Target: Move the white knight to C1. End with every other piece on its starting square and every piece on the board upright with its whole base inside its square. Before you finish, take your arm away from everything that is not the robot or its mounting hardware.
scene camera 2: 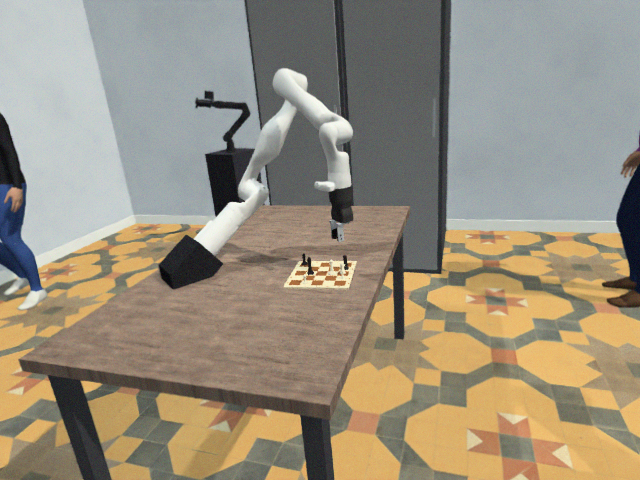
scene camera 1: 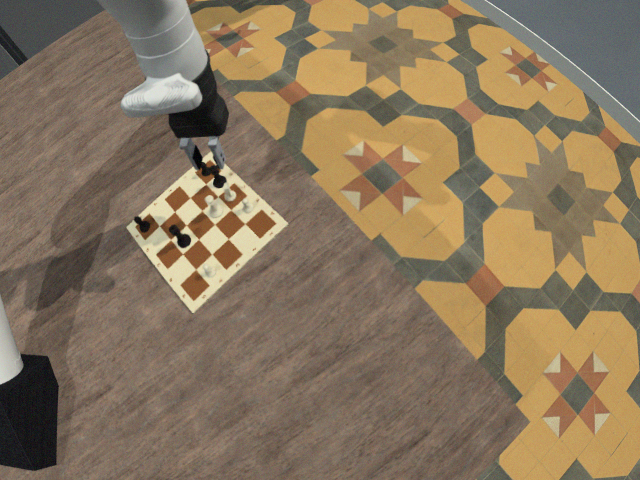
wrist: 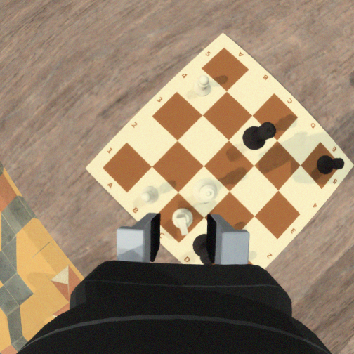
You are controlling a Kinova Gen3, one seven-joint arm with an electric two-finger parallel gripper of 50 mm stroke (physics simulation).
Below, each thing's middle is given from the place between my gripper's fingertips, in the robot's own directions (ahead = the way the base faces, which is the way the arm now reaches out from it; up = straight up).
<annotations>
I see the chessboard [scene camera 1: 227, 243] 6 cm behind my hand, 2 cm to the right of it and 13 cm below it.
</annotations>
